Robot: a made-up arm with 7 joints. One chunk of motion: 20 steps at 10 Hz.
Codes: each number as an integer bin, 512 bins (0 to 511) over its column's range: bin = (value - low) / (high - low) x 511, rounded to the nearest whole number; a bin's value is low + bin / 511 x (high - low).
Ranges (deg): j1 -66..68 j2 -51..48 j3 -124..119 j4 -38..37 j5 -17..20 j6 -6..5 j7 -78..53
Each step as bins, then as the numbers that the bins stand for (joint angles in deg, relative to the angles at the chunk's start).
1 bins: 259 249 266 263 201 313 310
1 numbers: 1.92 -2.76 2.49 0.60 -2.45 0.74 1.47
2 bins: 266 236 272 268 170 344 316
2 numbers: 3.75 -5.28 5.35 1.33 -4.69 1.41 3.01
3 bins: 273 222 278 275 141 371 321
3 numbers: 5.59 -7.99 8.20 2.36 -6.79 1.99 4.29
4 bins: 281 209 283 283 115 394 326
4 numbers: 7.69 -10.51 10.58 3.54 -8.67 2.48 5.57
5 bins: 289 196 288 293 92 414 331
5 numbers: 9.78 -13.03 12.95 5.00 -10.34 2.91 6.86
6 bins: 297 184 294 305 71 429 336
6 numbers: 11.88 -15.35 15.81 6.77 -11.86 3.23 8.14
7 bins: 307 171 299 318 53 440 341
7 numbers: 14.50 -17.87 18.19 8.67 -13.16 3.47 9.42
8 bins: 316 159 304 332 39 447 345
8 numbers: 16.86 -20.20 20.56 10.73 -14.18 3.62 10.44
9 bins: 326 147 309 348 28 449 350
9 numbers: 19.49 -22.52 22.94 13.08 -14.97 3.67 11.73
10 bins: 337 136 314 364 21 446 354
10 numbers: 22.37 -24.65 25.32 15.42 -15.48 3.60 12.75
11 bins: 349 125 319 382 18 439 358
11 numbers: 25.52 -26.78 27.70 18.07 -15.70 3.45 13.78
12 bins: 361 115 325 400 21 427 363
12 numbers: 28.67 -28.72 30.55 20.71 -15.48 3.19 15.06
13 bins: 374 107 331 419 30 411 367
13 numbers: 32.07 -30.27 33.40 23.50 -14.83 2.85 16.08
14 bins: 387 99 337 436 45 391 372
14 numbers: 35.48 -31.82 36.26 25.99 -13.74 2.42 17.37
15 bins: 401 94 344 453 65 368 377
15 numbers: 39.15 -32.79 39.59 28.49 -12.29 1.92 18.65
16 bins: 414 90 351 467 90 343 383
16 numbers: 42.56 -33.56 42.91 30.54 -10.48 1.38 20.19
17 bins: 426 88 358 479 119 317 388
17 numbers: 45.71 -33.95 46.24 32.30 -8.38 0.82 21.47
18 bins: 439 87 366 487 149 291 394
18 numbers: 49.12 -34.14 50.05 33.48 -6.21 0.26 23.01
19 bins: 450 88 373 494 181 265 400
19 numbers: 52.00 -33.95 53.38 34.50 -3.89 -0.30 24.54
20 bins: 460 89 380 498 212 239 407
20 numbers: 54.63 -33.76 56.70 35.09 -1.65 -0.86 26.34
